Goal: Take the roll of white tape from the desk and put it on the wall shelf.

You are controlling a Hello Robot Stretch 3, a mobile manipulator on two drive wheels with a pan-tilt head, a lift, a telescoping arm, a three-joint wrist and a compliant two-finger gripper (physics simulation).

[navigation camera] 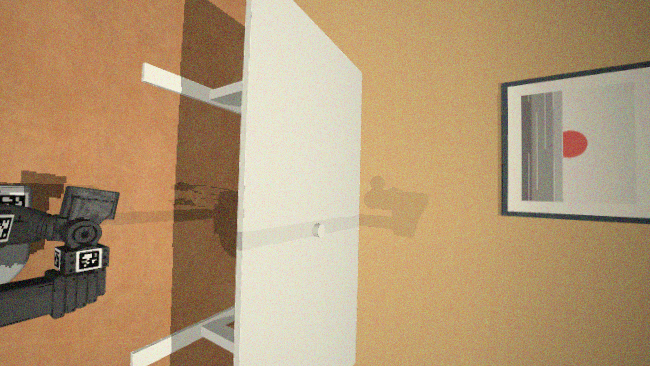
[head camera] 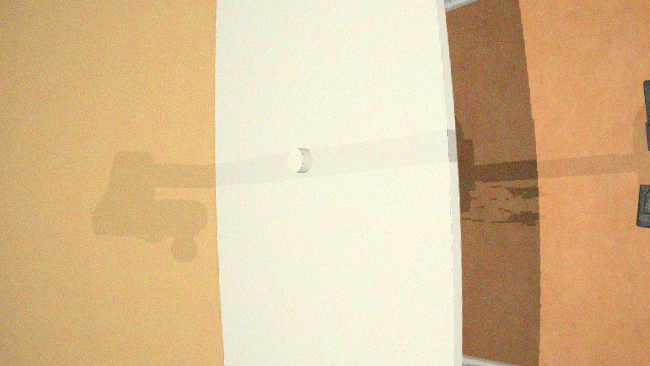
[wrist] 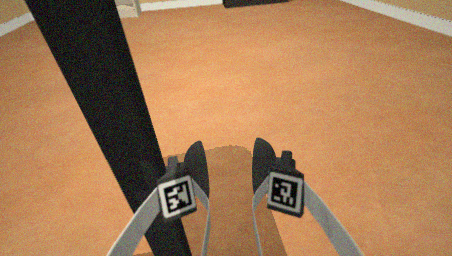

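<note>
The roll of white tape (head camera: pixel 300 160) (navigation camera: pixel 318 230) lies on the white desk (head camera: pixel 325 280) (navigation camera: pixel 300 125), under a band of shadow. My gripper (wrist: pixel 230 158) is open in the wrist view, with a gap between its two dark fingertips and the orange floor showing between them. It is away from the desk and the tape. In the navigation view parts of the wrist show at the lower left, on the floor side of the desk. The wall shelf does not show in these views.
A framed picture (navigation camera: pixel 541 210) hangs on the yellow wall (head camera: pixel 100 75) (navigation camera: pixel 430 300) behind the desk. White desk legs (navigation camera: pixel 160 77) reach out over the floor (navigation camera: pixel 100 125) (wrist: pixel 300 90). A black mast (wrist: pixel 95 85) crosses the left of the wrist view.
</note>
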